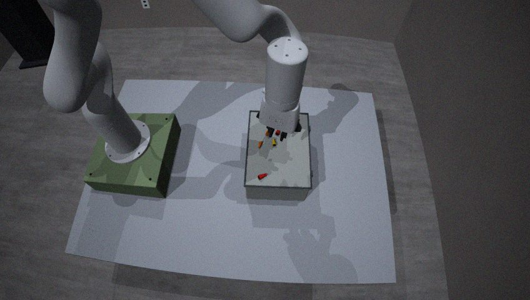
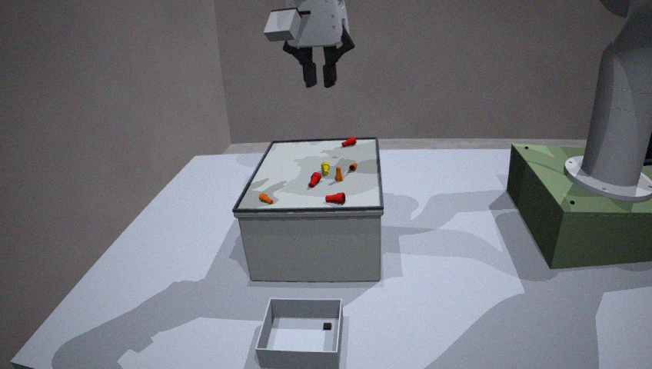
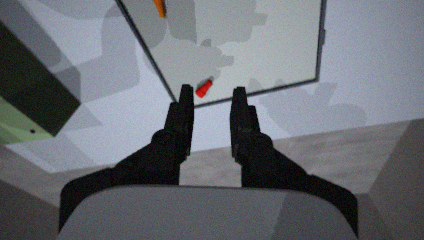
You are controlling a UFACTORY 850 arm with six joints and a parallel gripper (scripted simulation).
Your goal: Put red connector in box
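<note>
Now: hand 150 mm above the yellow connector and 50 mm to the right of it. Also, from my hand: tool case: 190 mm below, 40 mm to the left, 20 mm ahead.
</note>
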